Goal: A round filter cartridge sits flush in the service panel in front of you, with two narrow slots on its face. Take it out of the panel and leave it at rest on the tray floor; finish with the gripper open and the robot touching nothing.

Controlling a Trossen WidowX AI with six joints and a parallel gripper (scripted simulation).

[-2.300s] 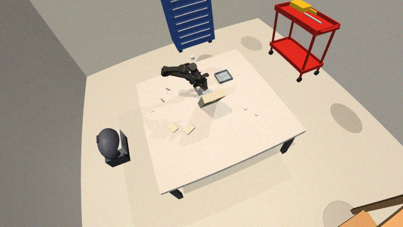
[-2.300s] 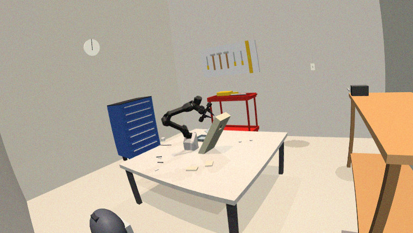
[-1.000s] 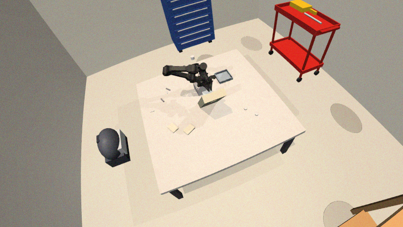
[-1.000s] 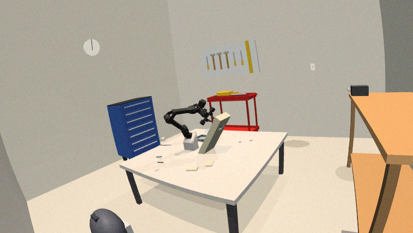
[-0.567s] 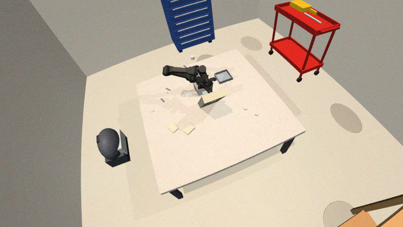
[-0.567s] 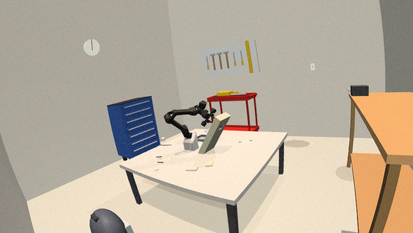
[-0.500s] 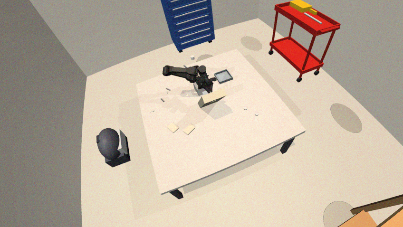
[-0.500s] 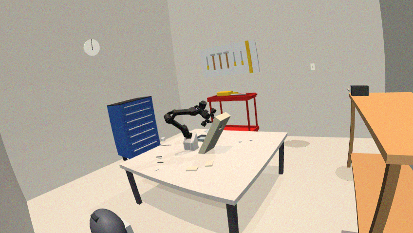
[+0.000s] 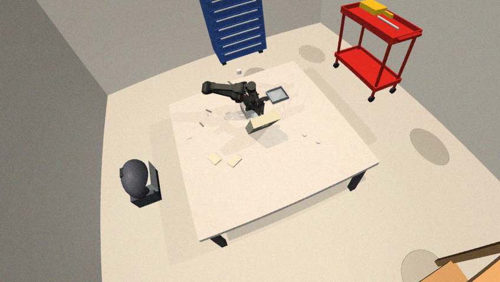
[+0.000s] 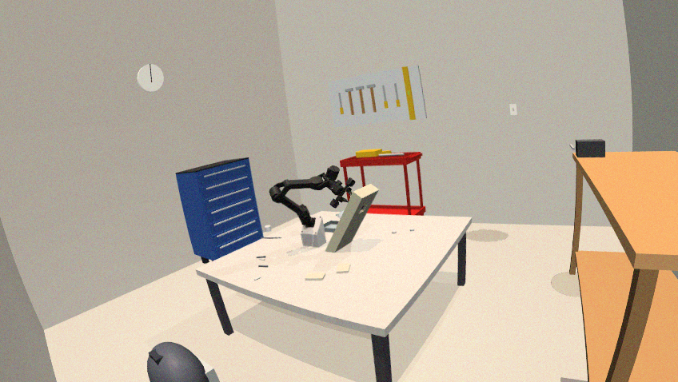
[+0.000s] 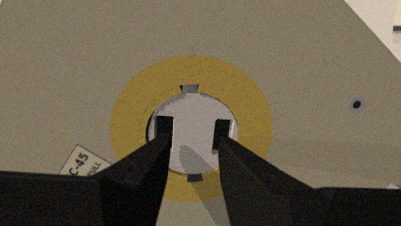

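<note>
The round grey filter cartridge lies 2 cm ahead of my gripper tip and 1 cm below it. Round my gripper tip: grey tray: 35 cm behind, 34 cm to the left, 27 cm below.
</note>
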